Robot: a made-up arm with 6 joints.
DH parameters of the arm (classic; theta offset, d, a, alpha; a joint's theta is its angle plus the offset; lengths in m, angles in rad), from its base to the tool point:
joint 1: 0 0.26 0 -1.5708
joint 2: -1.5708 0 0.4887 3.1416
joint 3: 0 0 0 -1.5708
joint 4: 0 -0.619 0 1.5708
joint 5: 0 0.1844 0 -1.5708
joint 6: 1.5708 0 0 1.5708
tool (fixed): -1.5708 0 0 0
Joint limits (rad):
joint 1: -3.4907..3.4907
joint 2: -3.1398..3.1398
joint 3: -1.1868..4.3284
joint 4: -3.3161..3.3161
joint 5: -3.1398..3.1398
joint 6: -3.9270..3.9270
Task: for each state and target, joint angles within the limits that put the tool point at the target. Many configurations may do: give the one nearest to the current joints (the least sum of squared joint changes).
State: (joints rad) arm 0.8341 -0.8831 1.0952 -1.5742 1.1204 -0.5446
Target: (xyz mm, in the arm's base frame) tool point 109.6 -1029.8 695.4
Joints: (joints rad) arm 1.6499 -1.3323 1.5769 -1.4190 1.1204 -0.5446
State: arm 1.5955 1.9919 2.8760 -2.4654 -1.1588 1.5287
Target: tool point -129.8 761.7 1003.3
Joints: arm 1.5781 1.1662 2.4366 -2.3098 -1.1588 1.5287
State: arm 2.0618 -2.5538 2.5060 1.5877 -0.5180 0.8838
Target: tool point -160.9 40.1 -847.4
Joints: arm 2.4075 -3.1000 1.6116 2.0077 -0.5180 0.8838
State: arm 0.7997 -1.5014 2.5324 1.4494 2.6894 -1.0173
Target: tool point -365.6 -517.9 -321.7
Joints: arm 0.9134 -1.4751 2.7210 1.4236 2.6894 -1.0173
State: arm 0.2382 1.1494 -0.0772 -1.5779 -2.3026 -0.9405
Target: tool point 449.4 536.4 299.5
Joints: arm 0.8290 0.4184 0.0213 -1.7403 -2.3026 -0.9405
